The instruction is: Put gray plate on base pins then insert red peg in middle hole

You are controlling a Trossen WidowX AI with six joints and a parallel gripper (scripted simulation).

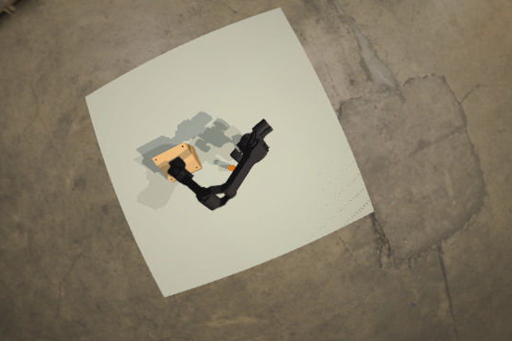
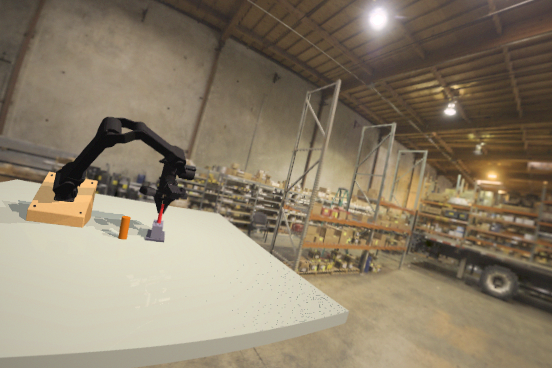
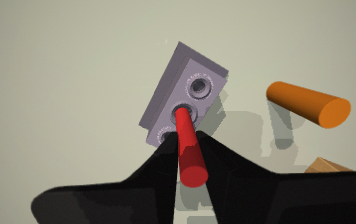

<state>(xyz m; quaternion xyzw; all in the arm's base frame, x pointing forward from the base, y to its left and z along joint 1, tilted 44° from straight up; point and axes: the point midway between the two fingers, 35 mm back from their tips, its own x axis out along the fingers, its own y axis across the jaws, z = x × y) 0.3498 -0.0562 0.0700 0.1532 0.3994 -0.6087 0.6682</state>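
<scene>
The red peg is right at my gripper tip. From my gripper tip the other things lie so: gray base (90 mm below); then gray plate (50 mm below); then orange peg (120 mm behind, 60 mm below, 50 mm to the right).
</scene>
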